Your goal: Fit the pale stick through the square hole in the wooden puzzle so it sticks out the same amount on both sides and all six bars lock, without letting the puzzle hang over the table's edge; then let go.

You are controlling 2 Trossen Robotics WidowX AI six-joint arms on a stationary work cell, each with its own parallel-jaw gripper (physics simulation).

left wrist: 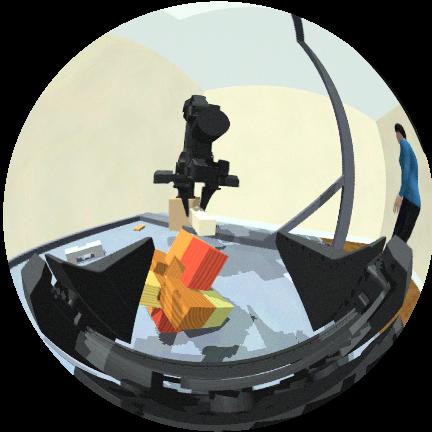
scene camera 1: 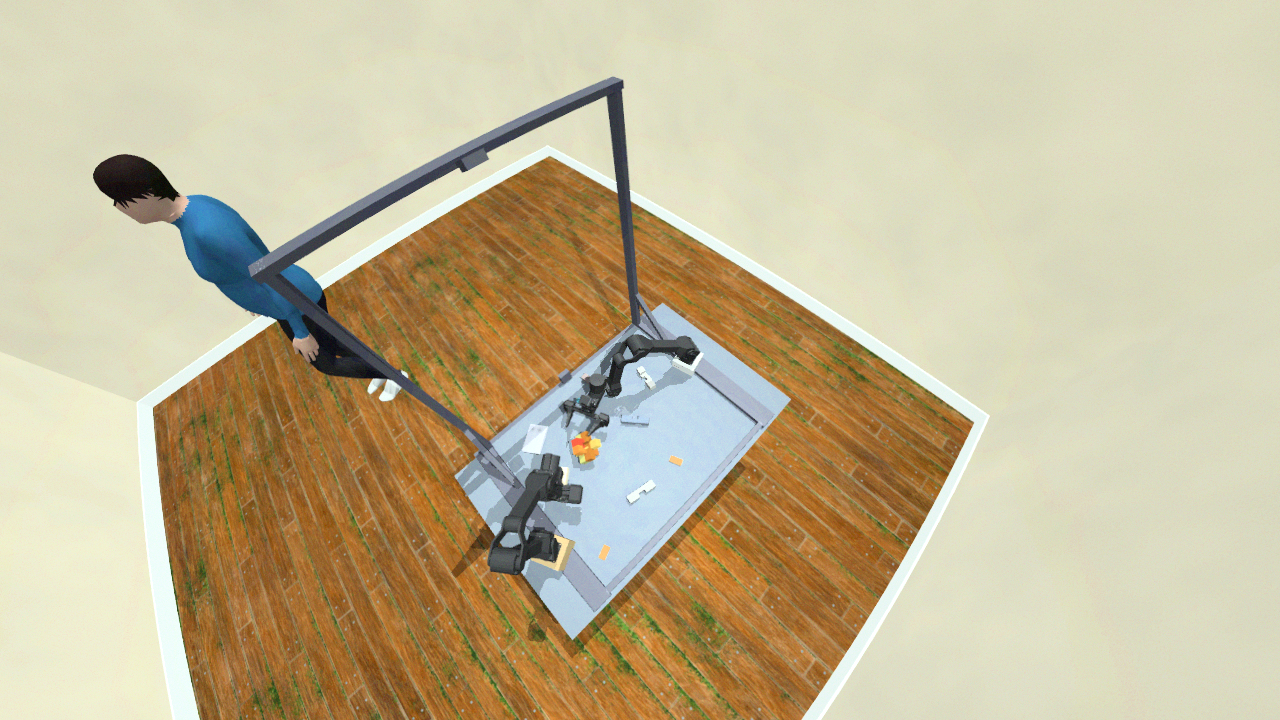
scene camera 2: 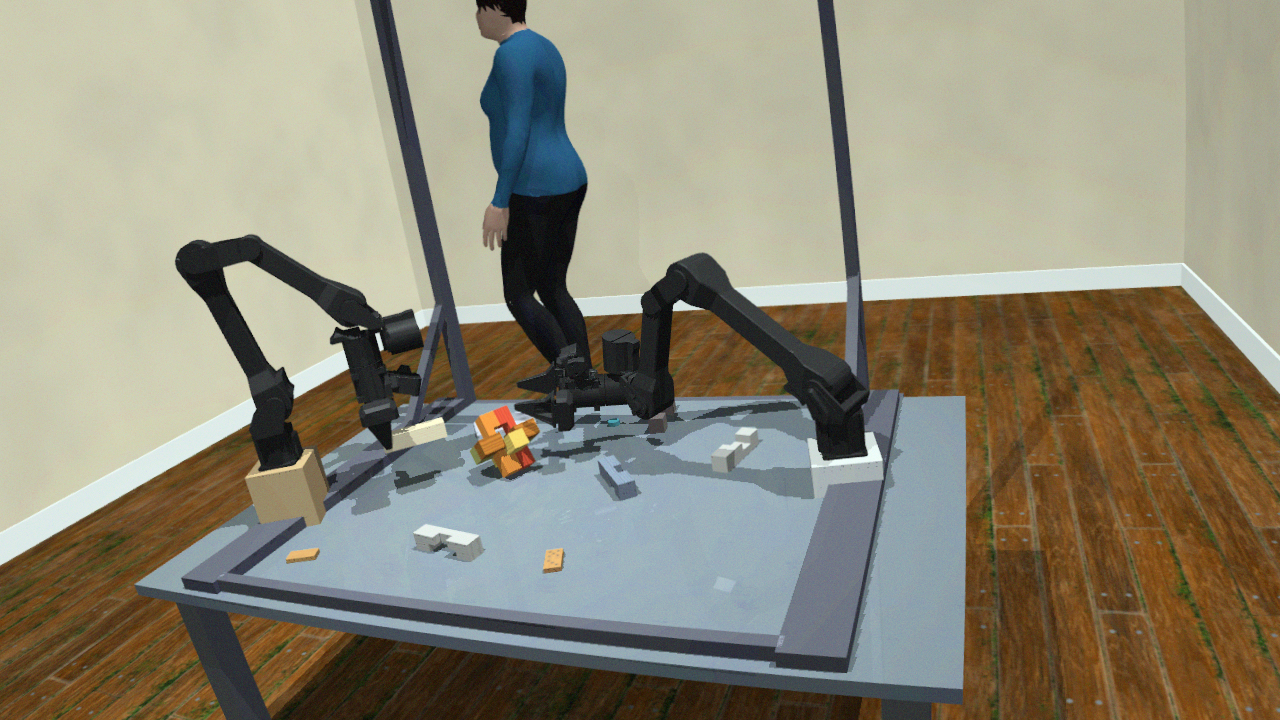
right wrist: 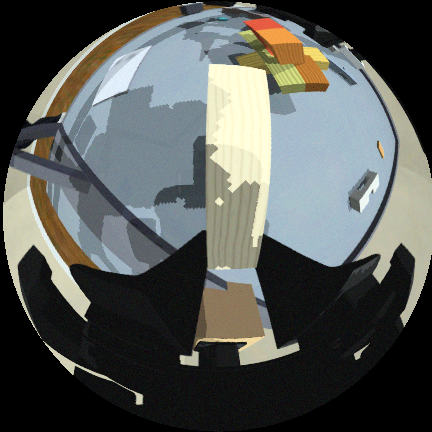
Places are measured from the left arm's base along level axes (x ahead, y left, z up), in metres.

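Where they show: left gripper, fingertip midpoint: [left wrist: 214,241] [scene camera 1: 576,431] [scene camera 2: 515,395]; right gripper, fingertip midpoint: [scene camera 1: 561,496] [scene camera 2: 388,446] [right wrist: 229,236]; left arm's base at its link origin: [scene camera 1: 688,357] [scene camera 2: 843,449]; right arm's base at its link origin: [scene camera 1: 550,550] [scene camera 2: 281,461] [right wrist: 217,346].
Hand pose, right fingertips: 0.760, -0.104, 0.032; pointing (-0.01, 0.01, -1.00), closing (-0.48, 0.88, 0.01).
Things, the pixels of their top centre, and the offset from my right fingertips, as dx, dy, dz.
- pale stick at its top centre: [right wrist: 239,163] [scene camera 2: 411,427] [left wrist: 199,211] [scene camera 1: 561,482] -0.041, -0.023, +0.022
- white notched block at its top centre: [scene camera 2: 445,534] [right wrist: 370,191] [left wrist: 81,246] [scene camera 1: 641,491] -0.177, +0.226, -0.054
- blue-grey block at its top centre: [scene camera 2: 615,469] [scene camera 1: 635,419] -0.405, +0.054, -0.054
- pale notched block at its top centre: [scene camera 2: 734,441] [scene camera 1: 646,376] -0.594, -0.010, -0.054
- white sheet at its top centre: [right wrist: 119,70] [scene camera 2: 504,421] [scene camera 1: 535,438] -0.123, -0.258, -0.076
The wooden puzzle [scene camera 1: 586,446] [scene camera 2: 512,440] [left wrist: 202,262] [right wrist: 280,42], made of orange, red and yellow-green bars, rests tilted on the table. Its square hole cannot be made out clearly. My right gripper [scene camera 2: 388,442] [left wrist: 193,216] [right wrist: 229,236] points down and is shut on one end of the pale stick [scene camera 2: 422,434] [left wrist: 204,221] [right wrist: 237,150]. The stick is raised off the table, roughly level, left of the puzzle in scene camera 2 and apart from it. My left gripper [scene camera 1: 578,427] [scene camera 2: 521,394] [left wrist: 214,241] is open and empty beside the puzzle, its fingers not around it.
A white notched block [scene camera 1: 640,491] [scene camera 2: 460,543] [left wrist: 84,252] [right wrist: 364,191], a blue-grey block [scene camera 1: 634,420] [scene camera 2: 617,477], another pale notched block [scene camera 1: 646,377] [scene camera 2: 724,457] and orange tiles [scene camera 2: 302,556] [scene camera 2: 553,560] lie around. A white sheet [scene camera 1: 535,437] [right wrist: 122,75] lies near the table's back edge. A person stands behind.
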